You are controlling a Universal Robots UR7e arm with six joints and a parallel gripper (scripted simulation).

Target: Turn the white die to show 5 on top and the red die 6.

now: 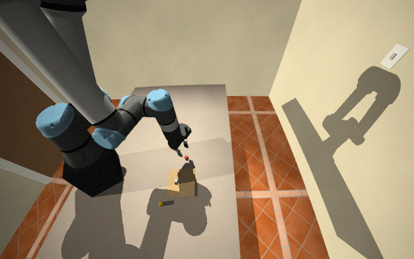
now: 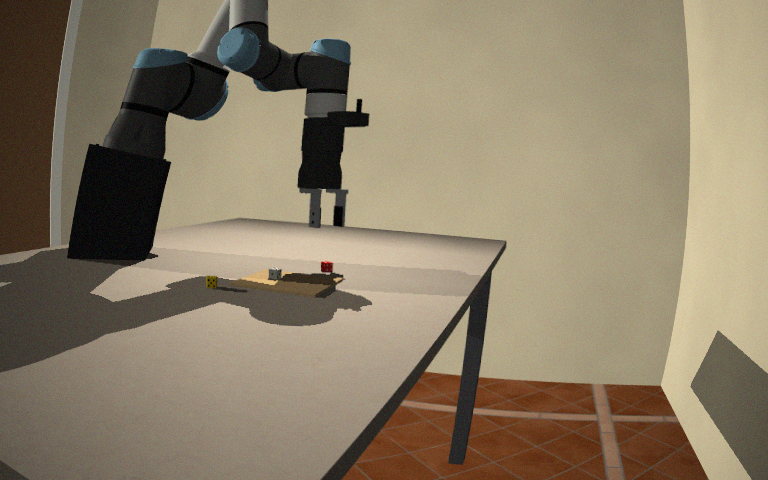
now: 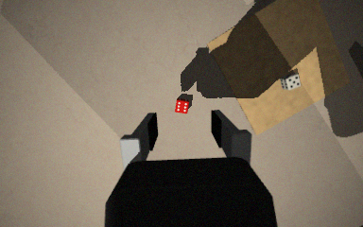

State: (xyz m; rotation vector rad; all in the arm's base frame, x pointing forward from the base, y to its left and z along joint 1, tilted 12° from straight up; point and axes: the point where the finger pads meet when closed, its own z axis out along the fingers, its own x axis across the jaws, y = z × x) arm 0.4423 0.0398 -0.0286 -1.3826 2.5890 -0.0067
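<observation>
Right now the red die is 9 cm below my hand. From my hand the other things lie so: white die 13 cm to the right, 8 cm below, 5 cm behind; yellow die 23 cm to the right, 12 cm behind, 9 cm below; tan mat 13 cm to the right, 9 cm below, 3 cm behind.
</observation>
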